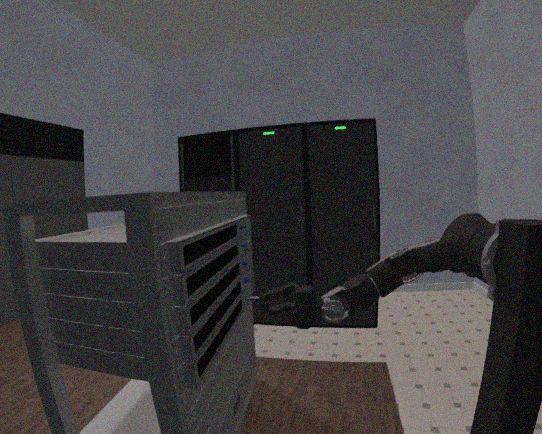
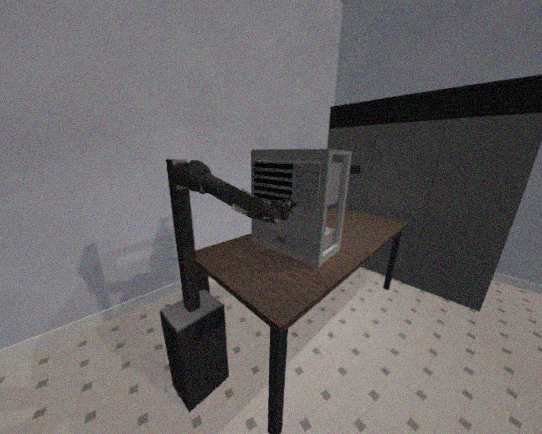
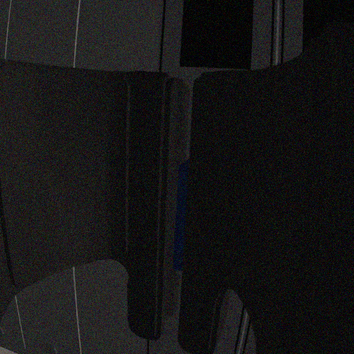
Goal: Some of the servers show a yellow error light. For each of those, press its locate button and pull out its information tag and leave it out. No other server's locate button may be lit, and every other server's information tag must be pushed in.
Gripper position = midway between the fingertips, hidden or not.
Note:
In view: my gripper [image 1: 263,297].
My gripper also shows in image 3 [image 3: 191,213].

